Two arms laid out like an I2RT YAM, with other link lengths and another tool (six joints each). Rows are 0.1 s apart.
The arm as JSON. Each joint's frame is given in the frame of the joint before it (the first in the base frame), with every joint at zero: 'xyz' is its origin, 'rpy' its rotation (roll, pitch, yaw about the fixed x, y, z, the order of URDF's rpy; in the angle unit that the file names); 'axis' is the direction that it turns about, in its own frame. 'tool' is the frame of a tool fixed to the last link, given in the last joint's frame.
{
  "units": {
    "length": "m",
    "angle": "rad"
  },
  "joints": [
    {
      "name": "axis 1",
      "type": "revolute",
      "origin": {
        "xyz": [
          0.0,
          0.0,
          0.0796
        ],
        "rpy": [
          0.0,
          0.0,
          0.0
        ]
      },
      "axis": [
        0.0,
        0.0,
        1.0
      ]
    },
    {
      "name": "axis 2",
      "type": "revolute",
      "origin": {
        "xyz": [
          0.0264,
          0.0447,
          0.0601
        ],
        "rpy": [
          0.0,
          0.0,
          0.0
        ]
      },
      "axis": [
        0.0,
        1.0,
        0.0
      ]
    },
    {
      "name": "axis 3",
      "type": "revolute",
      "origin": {
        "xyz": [
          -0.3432,
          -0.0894,
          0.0
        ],
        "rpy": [
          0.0,
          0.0,
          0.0
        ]
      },
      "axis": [
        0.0,
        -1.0,
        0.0
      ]
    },
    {
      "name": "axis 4",
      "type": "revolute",
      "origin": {
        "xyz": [
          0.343,
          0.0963,
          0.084
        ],
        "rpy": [
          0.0,
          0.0,
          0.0
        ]
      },
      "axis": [
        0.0,
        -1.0,
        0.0
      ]
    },
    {
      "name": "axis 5",
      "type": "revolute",
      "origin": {
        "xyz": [
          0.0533,
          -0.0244,
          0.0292
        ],
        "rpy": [
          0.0,
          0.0,
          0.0
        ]
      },
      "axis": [
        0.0,
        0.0,
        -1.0
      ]
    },
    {
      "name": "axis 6",
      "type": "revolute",
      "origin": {
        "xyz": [
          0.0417,
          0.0,
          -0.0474
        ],
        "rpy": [
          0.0,
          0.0,
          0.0
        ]
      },
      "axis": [
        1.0,
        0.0,
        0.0
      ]
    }
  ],
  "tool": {
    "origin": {
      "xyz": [
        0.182,
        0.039,
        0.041
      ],
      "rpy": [
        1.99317,
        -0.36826,
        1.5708
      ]
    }
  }
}
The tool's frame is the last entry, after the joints.
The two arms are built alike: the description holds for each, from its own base.
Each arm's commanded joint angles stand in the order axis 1, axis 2, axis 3, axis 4, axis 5, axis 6.
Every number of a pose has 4 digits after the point. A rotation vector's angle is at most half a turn.
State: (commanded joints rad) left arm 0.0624 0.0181 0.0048 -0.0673 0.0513 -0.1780; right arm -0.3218 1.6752 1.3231 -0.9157 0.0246 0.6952
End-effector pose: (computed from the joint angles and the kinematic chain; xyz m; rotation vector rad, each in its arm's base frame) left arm 0.3023 0.0803 0.2181 1.6990 1.5157 1.0968; right arm 0.5130 -0.1443 0.1886 -2.8307 -0.3349 -0.3227
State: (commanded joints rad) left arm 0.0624 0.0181 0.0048 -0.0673 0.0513 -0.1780; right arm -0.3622 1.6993 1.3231 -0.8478 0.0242 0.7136
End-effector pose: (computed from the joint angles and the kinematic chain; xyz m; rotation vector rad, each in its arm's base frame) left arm 0.3023 0.0803 0.2181 1.6990 1.5157 1.0968; right arm 0.5234 -0.1722 0.1847 -2.8497 -0.2646 -0.3966
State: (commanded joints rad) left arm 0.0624 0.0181 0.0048 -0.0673 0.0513 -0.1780; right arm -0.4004 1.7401 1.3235 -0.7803 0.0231 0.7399
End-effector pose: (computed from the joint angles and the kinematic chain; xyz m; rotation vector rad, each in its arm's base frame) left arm 0.3023 0.0803 0.2181 1.6990 1.5157 1.0968; right arm 0.5328 -0.2003 0.1722 -2.8603 -0.1817 -0.4514
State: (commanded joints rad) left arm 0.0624 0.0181 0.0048 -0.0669 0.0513 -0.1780; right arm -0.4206 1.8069 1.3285 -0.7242 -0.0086 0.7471
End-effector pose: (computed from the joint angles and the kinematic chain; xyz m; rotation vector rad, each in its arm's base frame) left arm 0.3023 0.0803 0.2182 1.6987 1.5154 1.0971; right arm 0.5465 -0.2117 0.1454 -2.8312 -0.1526 -0.4641
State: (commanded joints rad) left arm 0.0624 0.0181 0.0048 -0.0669 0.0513 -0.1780; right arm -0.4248 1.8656 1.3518 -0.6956 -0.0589 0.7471
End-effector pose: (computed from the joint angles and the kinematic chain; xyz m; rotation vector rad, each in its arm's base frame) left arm 0.3023 0.0803 0.2182 1.6987 1.5154 1.0971; right arm 0.5634 -0.2097 0.1275 -2.7813 -0.1619 -0.4771
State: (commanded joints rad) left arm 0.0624 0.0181 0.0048 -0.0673 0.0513 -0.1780; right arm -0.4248 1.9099 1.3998 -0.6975 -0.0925 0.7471
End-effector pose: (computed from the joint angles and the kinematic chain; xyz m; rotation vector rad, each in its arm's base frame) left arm 0.3023 0.0803 0.2181 1.6990 1.5157 1.0968; right arm 0.5802 -0.2091 0.1249 -2.7487 -0.1737 -0.4931
